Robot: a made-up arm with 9 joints. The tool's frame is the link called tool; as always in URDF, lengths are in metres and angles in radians. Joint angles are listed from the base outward.
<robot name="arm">
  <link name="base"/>
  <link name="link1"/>
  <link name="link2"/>
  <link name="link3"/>
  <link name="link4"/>
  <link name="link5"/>
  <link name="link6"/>
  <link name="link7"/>
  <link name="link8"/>
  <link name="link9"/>
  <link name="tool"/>
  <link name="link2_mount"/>
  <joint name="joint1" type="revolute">
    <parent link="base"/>
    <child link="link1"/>
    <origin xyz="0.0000 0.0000 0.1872" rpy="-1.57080 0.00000 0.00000"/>
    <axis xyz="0 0 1"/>
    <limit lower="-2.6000" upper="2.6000"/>
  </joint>
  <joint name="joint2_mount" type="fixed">
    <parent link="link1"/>
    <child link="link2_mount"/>
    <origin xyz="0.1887 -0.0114 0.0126" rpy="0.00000 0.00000 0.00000"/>
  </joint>
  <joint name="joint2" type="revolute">
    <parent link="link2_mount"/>
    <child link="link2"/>
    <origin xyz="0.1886 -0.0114 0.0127" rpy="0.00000 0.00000 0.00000"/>
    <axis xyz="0 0 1"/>
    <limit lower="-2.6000" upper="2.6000"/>
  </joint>
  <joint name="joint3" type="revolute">
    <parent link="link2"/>
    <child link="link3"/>
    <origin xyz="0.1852 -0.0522 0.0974" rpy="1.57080 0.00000 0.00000"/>
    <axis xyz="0 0 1"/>
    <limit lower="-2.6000" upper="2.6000"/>
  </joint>
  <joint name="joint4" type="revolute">
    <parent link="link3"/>
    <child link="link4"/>
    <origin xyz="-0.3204 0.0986 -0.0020" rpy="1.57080 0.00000 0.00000"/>
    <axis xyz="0 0 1"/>
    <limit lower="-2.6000" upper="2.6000"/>
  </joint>
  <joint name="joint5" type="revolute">
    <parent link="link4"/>
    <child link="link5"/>
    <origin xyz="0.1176 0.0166 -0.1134" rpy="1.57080 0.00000 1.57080"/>
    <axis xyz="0 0 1"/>
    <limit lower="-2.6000" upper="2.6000"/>
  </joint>
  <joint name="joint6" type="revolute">
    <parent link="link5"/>
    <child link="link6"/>
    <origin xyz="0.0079 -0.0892 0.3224" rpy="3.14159 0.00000 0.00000"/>
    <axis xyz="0 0 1"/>
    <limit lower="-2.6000" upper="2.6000"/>
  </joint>
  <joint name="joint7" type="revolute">
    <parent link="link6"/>
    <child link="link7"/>
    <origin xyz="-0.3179 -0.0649 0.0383" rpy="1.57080 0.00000 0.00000"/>
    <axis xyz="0 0 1"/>
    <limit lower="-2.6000" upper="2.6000"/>
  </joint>
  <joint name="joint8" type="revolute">
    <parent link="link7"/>
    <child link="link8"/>
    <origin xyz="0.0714 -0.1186 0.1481" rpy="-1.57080 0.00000 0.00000"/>
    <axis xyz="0 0 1"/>
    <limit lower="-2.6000" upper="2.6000"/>
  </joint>
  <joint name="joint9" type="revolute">
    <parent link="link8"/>
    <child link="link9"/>
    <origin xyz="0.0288 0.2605 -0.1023" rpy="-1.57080 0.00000 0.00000"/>
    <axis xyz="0 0 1"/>
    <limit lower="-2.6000" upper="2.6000"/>
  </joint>
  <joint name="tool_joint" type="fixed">
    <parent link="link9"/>
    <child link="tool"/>
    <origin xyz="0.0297 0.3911 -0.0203" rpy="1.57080 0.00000 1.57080"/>
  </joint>
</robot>
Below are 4 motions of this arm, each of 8 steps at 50 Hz.
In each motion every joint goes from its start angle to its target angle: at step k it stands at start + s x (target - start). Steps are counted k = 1, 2, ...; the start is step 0. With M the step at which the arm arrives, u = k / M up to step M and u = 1 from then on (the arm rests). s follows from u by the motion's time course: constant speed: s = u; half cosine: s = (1 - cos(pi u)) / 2; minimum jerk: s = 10 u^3 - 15 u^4 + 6 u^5.
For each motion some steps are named. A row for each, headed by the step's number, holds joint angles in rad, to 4 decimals.
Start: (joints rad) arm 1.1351 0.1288 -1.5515 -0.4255 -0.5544 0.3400 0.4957 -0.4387 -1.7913
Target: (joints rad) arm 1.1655 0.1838 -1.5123 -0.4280 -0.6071 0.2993 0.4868 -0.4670 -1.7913
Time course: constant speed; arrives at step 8
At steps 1, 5, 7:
1: 1.1389 0.1357 -1.5466 -0.4258 -0.5610 0.3349 0.4946 -0.4422 -1.7913
5: 1.1541 0.1632 -1.5270 -0.4271 -0.5873 0.3146 0.4901 -0.4564 -1.7913
7: 1.1617 0.1769 -1.5172 -0.4277 -0.6005 0.3044 0.4879 -0.4635 -1.7913

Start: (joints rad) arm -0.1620 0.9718 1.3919 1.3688 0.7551 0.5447 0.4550 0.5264 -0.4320
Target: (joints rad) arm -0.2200 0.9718 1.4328 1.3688 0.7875 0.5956 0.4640 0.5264 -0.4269
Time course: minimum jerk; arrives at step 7
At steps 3, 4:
3: -0.1833 0.9718 1.4069 1.3688 0.7670 0.5634 0.4583 0.5264 -0.4301
4: -0.1987 0.9718 1.4178 1.3688 0.7756 0.5769 0.4607 0.5264 -0.4288

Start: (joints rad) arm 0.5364 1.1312 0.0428 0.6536 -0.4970 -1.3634 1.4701 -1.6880 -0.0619
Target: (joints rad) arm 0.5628 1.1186 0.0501 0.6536 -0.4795 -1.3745 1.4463 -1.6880 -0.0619
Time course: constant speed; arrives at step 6
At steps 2, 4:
2: 0.5452 1.1270 0.0452 0.6536 -0.4912 -1.3671 1.4622 -1.6880 -0.0619
4: 0.5540 1.1228 0.0477 0.6536 -0.4853 -1.3708 1.4542 -1.6880 -0.0619

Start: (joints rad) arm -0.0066 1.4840 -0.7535 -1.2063 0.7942 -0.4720 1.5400 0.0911 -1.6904
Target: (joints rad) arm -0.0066 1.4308 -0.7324 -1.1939 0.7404 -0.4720 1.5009 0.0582 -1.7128
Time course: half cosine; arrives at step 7
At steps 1, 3, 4, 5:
1: -0.0066 1.4814 -0.7525 -1.2057 0.7915 -0.4720 1.5381 0.0895 -1.6915
3: -0.0066 1.4633 -0.7453 -1.2015 0.7733 -0.4720 1.5248 0.0783 -1.6991
4: -0.0066 1.4515 -0.7406 -1.1987 0.7613 -0.4720 1.5161 0.0710 -1.7041
5: -0.0066 1.4408 -0.7364 -1.1962 0.7505 -0.4720 1.5083 0.0644 -1.7086

